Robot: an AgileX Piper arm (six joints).
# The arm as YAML. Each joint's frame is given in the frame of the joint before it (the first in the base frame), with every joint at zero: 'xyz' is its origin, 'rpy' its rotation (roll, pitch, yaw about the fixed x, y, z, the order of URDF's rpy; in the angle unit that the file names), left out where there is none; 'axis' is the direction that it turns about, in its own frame. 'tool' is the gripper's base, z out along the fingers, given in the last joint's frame.
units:
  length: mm
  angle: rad
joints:
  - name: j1
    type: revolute
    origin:
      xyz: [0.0, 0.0, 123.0]
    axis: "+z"
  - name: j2
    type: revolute
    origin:
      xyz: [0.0, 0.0, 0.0]
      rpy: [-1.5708, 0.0, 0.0]
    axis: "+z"
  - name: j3
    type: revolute
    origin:
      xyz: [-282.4, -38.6, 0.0]
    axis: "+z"
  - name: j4
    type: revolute
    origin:
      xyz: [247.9, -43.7, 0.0]
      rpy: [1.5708, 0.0, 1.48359]
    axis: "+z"
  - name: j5
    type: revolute
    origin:
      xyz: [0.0, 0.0, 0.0]
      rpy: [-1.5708, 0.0, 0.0]
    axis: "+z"
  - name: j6
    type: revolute
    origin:
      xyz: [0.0, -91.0, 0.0]
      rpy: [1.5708, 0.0, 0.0]
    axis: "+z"
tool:
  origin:
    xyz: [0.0, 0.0, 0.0]
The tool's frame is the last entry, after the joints.
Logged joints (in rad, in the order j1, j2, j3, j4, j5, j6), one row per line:
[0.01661, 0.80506, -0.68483, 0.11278, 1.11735, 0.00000]
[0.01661, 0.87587, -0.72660, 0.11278, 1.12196, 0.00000]
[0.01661, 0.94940, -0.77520, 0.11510, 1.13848, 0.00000]
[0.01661, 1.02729, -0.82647, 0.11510, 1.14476, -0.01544]
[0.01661, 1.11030, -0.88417, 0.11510, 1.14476, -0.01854]
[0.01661, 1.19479, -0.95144, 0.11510, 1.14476, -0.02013]
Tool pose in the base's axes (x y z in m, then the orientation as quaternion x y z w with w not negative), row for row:
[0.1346, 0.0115, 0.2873, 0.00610, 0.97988, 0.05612, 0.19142]
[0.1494, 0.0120, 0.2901, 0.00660, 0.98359, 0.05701, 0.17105]
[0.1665, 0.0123, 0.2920, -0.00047, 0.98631, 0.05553, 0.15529]
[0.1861, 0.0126, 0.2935, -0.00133, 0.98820, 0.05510, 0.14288]
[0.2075, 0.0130, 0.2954, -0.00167, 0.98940, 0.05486, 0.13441]
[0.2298, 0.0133, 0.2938, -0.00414, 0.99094, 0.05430, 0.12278]
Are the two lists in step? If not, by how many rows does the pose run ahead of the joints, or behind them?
The pose runs 1 row ahead of the joints: the pose in row i belongs to the joints in row i + 1.
